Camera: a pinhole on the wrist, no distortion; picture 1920 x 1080 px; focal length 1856.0 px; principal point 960.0 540.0 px. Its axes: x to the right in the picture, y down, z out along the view. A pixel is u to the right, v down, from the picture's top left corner.
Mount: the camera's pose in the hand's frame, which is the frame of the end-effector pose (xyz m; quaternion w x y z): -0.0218 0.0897 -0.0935 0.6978 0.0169 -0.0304 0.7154
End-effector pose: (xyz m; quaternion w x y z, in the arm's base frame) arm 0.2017 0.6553 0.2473 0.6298 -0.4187 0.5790 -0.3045
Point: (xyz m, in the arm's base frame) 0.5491 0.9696 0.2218
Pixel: outside the picture
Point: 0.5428 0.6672 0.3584
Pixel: 172.9 493.1
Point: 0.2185 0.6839 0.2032
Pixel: 456.2 199.4
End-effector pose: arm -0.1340 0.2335 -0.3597 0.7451 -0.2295 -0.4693 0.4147
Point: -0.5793 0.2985 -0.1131
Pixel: 905.3 180.5
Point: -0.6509 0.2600 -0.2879
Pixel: 1345.0 595.9
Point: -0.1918 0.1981 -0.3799
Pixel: 164.4 923.4
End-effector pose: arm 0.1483 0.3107 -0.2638 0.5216 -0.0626 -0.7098 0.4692
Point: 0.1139 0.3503 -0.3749
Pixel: 1611.7 788.2
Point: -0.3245 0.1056 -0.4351
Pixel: 1437.5 499.6
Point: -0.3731 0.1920 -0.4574
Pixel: 1717.8 308.1
